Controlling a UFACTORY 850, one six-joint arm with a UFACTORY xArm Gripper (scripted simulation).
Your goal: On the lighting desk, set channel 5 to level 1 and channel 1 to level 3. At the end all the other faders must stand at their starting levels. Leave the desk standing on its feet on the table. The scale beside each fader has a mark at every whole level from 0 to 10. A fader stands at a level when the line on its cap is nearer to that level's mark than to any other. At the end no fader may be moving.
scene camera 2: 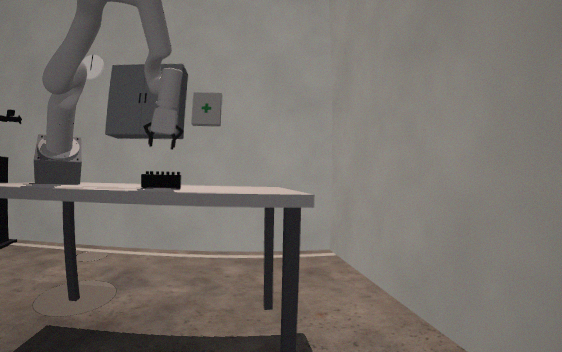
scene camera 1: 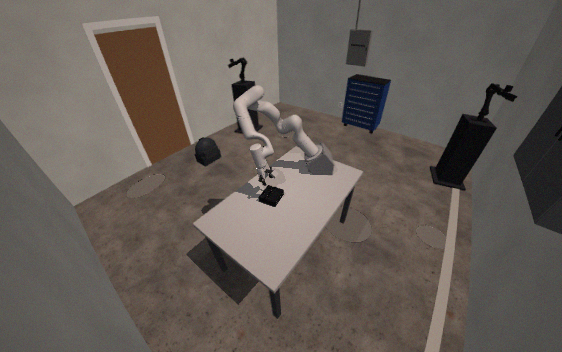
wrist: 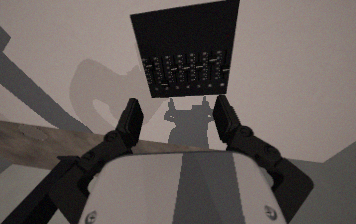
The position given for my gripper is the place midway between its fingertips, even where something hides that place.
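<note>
What I can see here is my own gripper [scene camera 2: 161, 147], and the wrist view [wrist: 177, 105] lets me see that same gripper too.
</note>
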